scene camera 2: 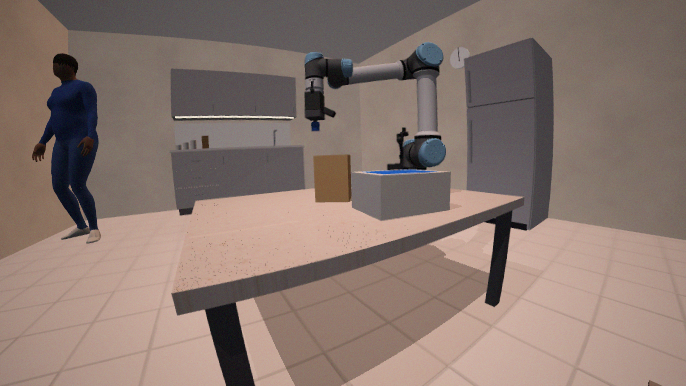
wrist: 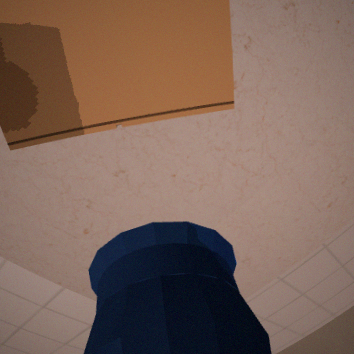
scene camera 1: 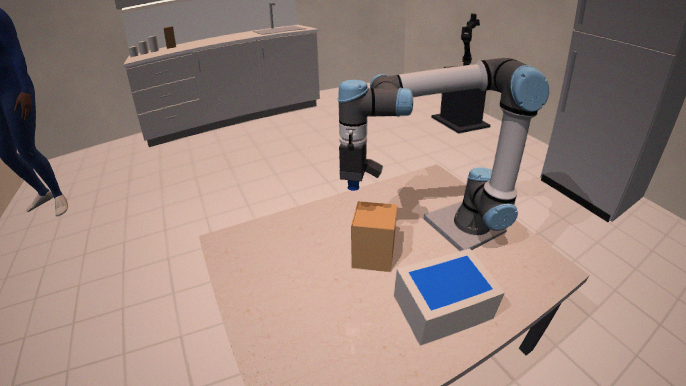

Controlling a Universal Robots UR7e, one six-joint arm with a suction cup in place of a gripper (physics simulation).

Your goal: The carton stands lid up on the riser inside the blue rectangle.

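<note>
The orange-brown carton stands upright on the table, beside the riser and apart from it. In the wrist view a thin dark line runs along its near edge; which side is the lid I cannot tell. The grey riser bears the blue rectangle on its top, with no carton on it. My gripper, a blue suction cup, points down with nothing on it. It hangs above and a little off the carton, with a gap between them.
The table carries the arm's base plate behind the riser. A person in blue stands at the far left. A kitchen counter and a fridge stand farther off.
</note>
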